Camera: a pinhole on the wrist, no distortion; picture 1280 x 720 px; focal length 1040.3 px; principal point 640.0 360.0 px. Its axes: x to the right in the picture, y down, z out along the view. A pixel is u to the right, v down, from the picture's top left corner.
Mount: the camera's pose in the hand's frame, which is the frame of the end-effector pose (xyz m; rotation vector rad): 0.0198 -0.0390 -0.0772 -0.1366 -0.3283 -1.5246
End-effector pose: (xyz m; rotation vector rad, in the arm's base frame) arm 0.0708 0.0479 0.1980 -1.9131 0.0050 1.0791
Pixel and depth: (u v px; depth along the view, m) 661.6 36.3 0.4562
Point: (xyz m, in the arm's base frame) -0.3015 0.1742 0.1952
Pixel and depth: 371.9 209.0 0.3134
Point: -0.1500 0.0829 0.1144
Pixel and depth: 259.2 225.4 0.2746
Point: -0.1162 0.0545 0.1073
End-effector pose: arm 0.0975 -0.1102 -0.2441 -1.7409 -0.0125 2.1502
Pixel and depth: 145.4 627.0 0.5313
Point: -0.3665 -0.3412 -0.3240
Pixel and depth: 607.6 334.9 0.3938
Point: -0.1960 -0.1369 -0.1591
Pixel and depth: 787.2 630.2 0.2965
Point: -0.1285 -0.0525 -0.2498
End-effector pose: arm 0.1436 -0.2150 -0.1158 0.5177 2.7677 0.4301
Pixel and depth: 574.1 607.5 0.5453
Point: 0.2692 0.0619 -0.4861
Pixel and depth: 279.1 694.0 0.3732
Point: 0.2076 0.0567 -0.2993
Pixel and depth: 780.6 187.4 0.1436
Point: 0.1784 -0.2240 -0.1733
